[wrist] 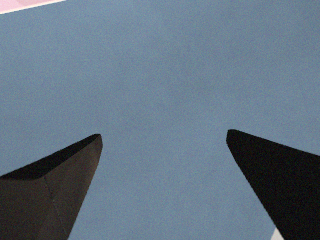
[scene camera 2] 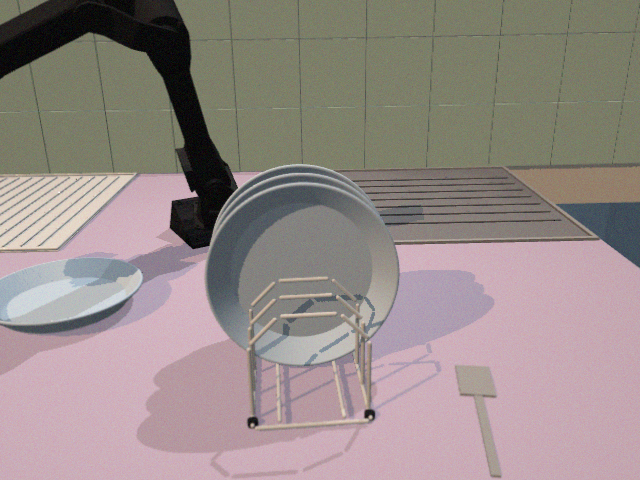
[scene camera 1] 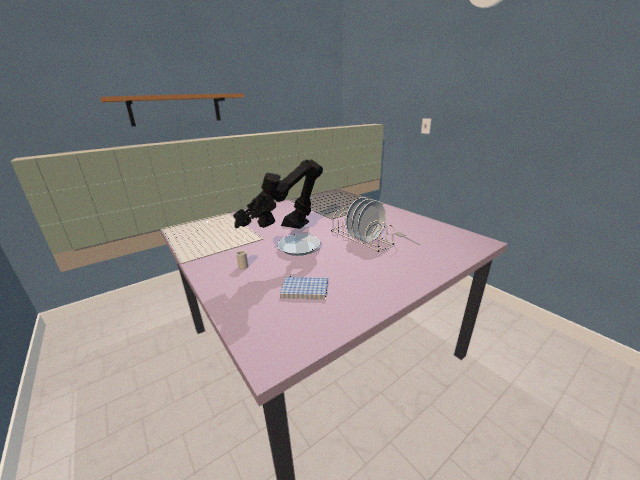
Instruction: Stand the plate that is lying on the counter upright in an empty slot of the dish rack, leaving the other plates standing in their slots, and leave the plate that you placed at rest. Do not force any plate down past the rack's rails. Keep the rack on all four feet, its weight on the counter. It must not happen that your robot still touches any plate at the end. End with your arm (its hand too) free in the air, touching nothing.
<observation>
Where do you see a pale blue plate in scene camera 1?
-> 297,245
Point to a pale blue plate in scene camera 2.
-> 299,230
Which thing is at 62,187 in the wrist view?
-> The gripper.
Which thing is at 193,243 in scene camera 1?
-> A white slatted mat.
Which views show the gripper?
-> The wrist view and scene camera 1 only.
</observation>
